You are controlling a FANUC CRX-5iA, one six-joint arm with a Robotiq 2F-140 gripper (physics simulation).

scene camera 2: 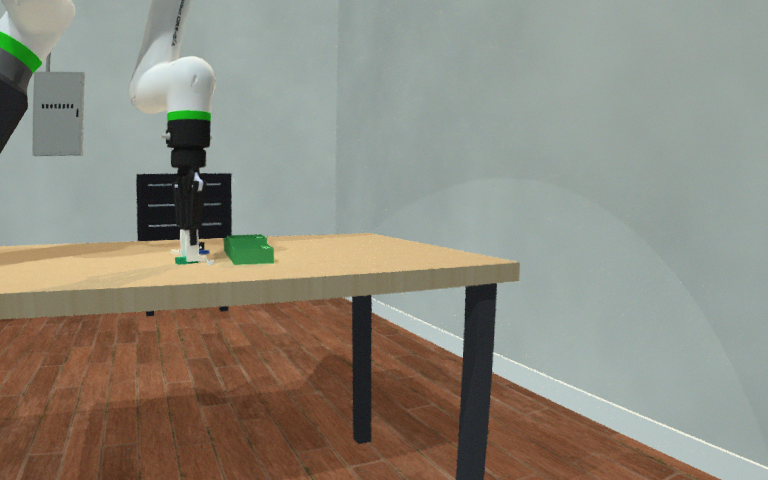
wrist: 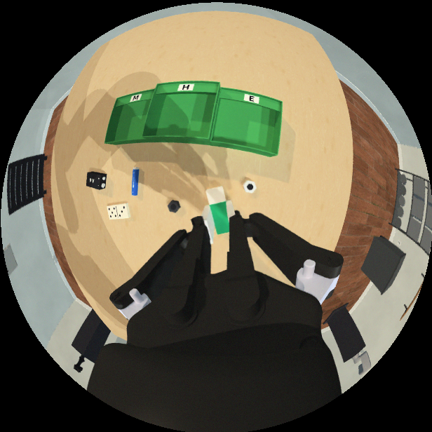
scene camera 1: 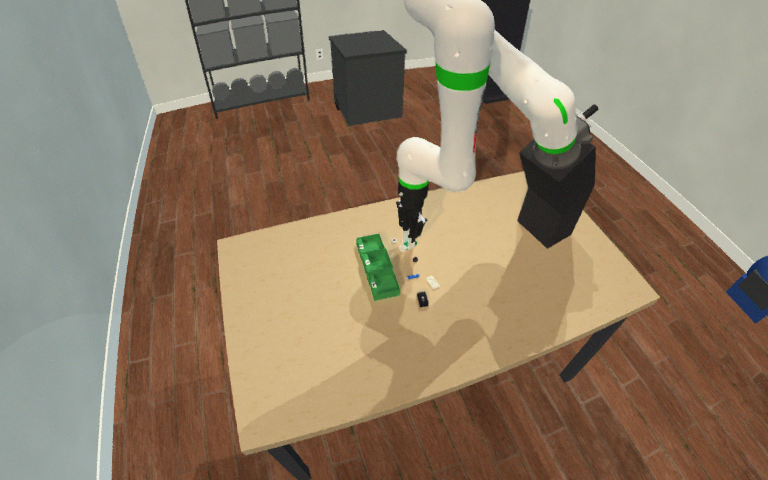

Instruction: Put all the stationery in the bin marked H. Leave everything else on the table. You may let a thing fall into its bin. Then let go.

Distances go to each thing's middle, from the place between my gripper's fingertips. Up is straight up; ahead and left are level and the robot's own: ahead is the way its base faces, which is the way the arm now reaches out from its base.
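There is the green three-compartment bin block [scene camera 1: 378, 267], 2 cm above my hand, 4 cm to the left of it and 14 cm ahead of it. The eraser [wrist: 216, 199] is right at my hand, and going by their middles I find it the nearest to my hand of the things named here.
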